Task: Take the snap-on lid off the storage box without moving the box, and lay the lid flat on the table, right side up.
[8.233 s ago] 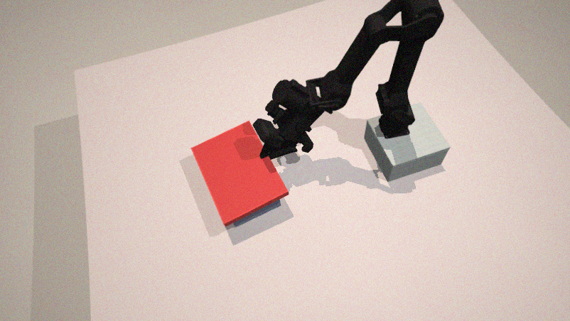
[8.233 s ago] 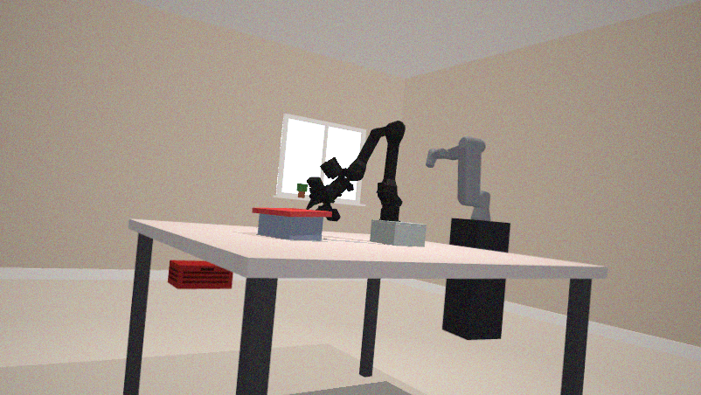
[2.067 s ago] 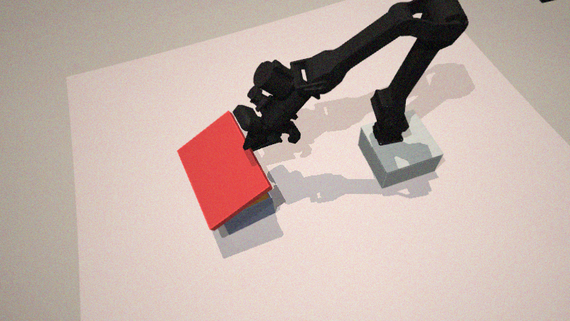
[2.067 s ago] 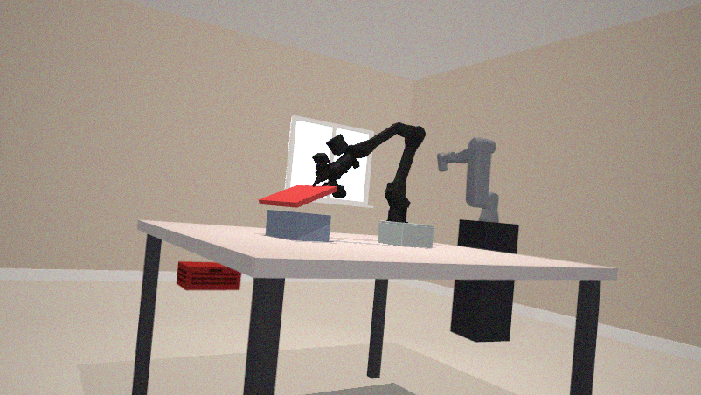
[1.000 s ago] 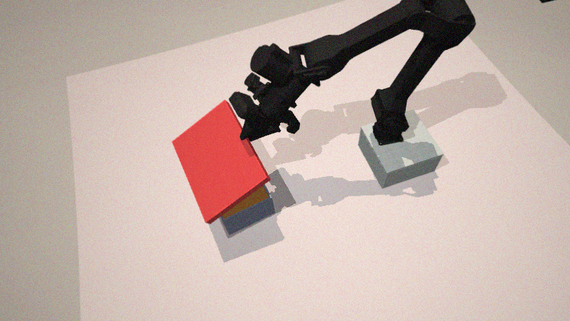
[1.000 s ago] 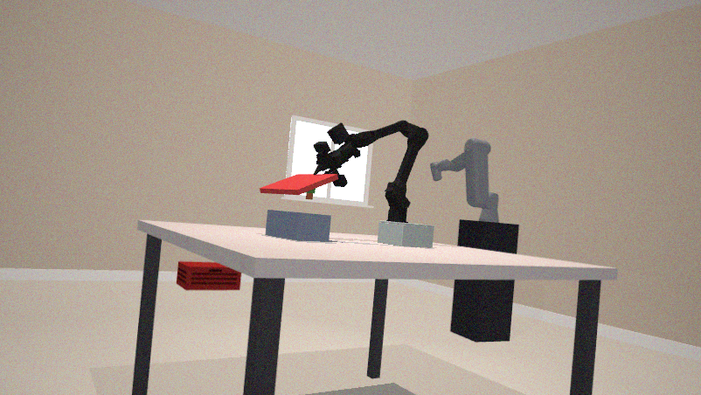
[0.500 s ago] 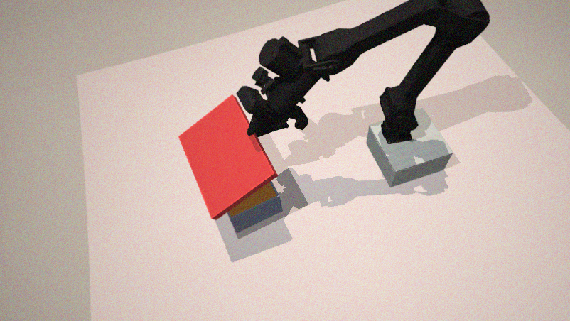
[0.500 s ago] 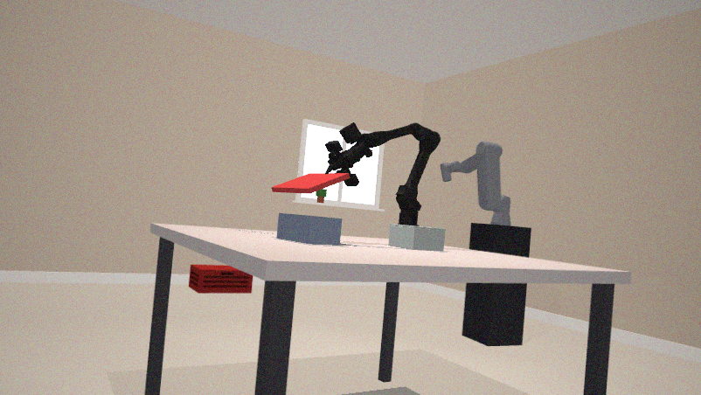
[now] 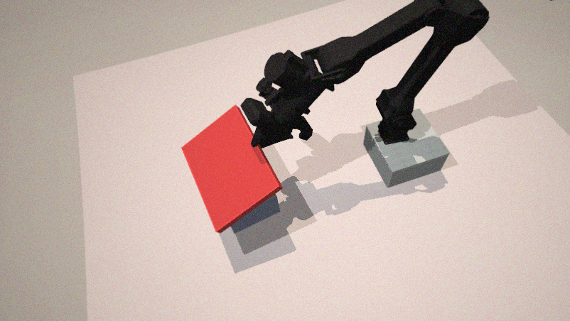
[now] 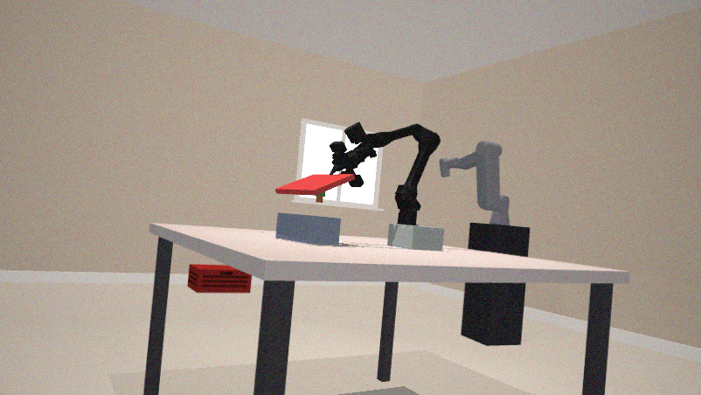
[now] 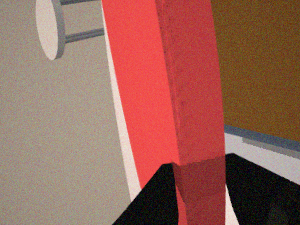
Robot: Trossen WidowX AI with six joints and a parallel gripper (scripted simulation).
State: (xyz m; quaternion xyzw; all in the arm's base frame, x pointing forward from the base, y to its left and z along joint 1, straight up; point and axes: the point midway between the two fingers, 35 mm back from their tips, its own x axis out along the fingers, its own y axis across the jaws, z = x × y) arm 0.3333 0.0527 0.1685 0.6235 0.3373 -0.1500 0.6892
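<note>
My gripper tip is 7 cm short of the red lid, 2 cm to the right of it and 3 cm above it. From my gripper tip the other things lie so: blue-grey storage box (7 cm ahead, 2 cm to the right, 19 cm below).
</note>
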